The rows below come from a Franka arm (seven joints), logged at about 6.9 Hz.
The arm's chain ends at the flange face. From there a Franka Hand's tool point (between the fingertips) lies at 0.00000 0.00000 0.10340 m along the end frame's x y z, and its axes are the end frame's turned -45 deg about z.
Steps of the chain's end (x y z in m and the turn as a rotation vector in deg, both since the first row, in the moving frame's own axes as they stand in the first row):
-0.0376, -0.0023, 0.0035, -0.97, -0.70, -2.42
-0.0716, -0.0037, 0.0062, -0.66, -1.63, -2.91
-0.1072, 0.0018, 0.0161, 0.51, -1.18, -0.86
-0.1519, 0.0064, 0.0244, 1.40, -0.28, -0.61
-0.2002, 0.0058, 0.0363, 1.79, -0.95, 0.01
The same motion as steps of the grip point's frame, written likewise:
-0.0271, -0.0278, 0.0035, -0.19, -1.18, -2.42
-0.0510, -0.0544, 0.0062, 0.69, -1.62, -2.91
-0.0779, -0.0767, 0.0161, 1.20, -0.47, -0.86
-0.1105, -0.1050, 0.0244, 1.19, 0.79, -0.61
-0.1446, -0.1410, 0.0362, 1.94, 0.59, 0.01

